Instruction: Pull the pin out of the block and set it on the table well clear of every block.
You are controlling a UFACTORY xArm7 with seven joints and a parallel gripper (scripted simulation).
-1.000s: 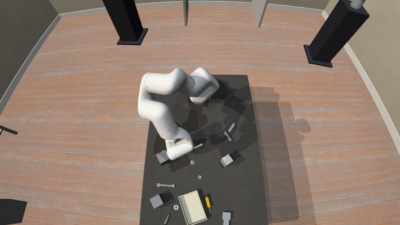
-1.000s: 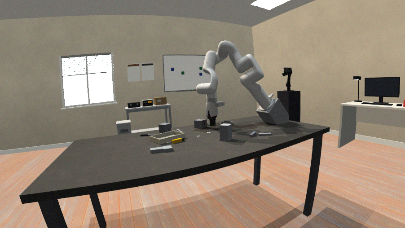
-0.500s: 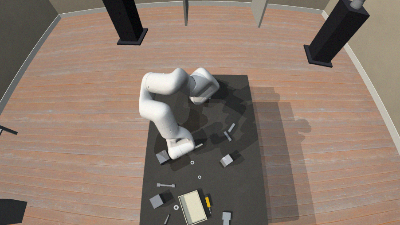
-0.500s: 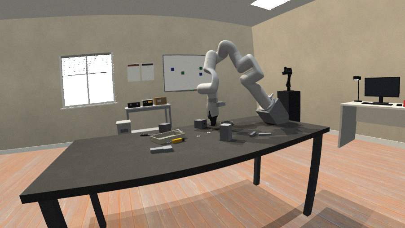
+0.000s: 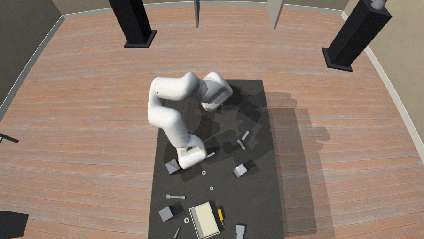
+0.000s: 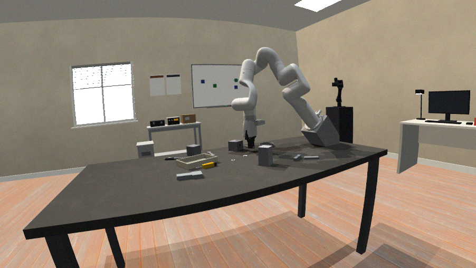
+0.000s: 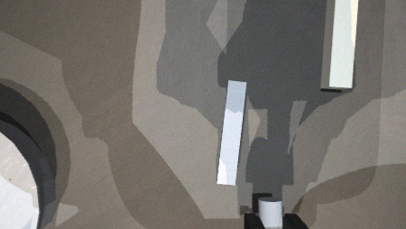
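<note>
My hand is 50 mm past the grey bar, 30 mm to the right of it and 40 mm above it. Also, from my hand: round dish (140 mm behind, 90 mm to the right, 30 mm below); cream bar (40 mm behind, 120 mm to the left, 30 mm below); taller grey block (40 mm ahead, 310 mm to the left, 10 mm above).
</note>
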